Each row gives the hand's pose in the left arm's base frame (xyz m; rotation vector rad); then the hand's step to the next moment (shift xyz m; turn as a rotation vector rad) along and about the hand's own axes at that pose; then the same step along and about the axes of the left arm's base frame.
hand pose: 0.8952 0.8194 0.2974 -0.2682 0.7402 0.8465
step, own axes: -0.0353 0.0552 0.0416 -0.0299 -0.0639 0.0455
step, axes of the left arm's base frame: -0.0371 0.0357 0.0581 0.0575 -0.0364 0.0491
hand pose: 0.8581 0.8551 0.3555 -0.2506 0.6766 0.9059
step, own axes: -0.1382 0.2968 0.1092 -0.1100 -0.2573 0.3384
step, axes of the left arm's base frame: -0.2471 0.1427 0.1942 0.3034 -0.0666 0.3103
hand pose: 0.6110 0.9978 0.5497 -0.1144 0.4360 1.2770
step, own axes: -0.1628 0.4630 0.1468 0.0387 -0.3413 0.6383
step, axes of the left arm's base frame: -0.4352 0.0378 0.2676 0.4909 0.1385 0.5150
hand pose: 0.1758 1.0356 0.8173 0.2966 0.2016 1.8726
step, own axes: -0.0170 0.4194 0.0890 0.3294 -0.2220 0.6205
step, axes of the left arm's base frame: -0.3477 -0.1489 0.2026 0.2910 0.3771 0.5621
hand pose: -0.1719 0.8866 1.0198 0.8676 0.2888 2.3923
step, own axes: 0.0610 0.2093 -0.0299 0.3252 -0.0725 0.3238
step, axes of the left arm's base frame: -0.1499 -0.1348 0.0881 0.0368 0.2508 0.3894
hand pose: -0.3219 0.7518 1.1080 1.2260 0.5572 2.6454
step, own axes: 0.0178 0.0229 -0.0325 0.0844 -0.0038 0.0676
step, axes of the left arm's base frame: -0.0363 -0.0240 0.0024 -0.0030 0.0471 0.0974
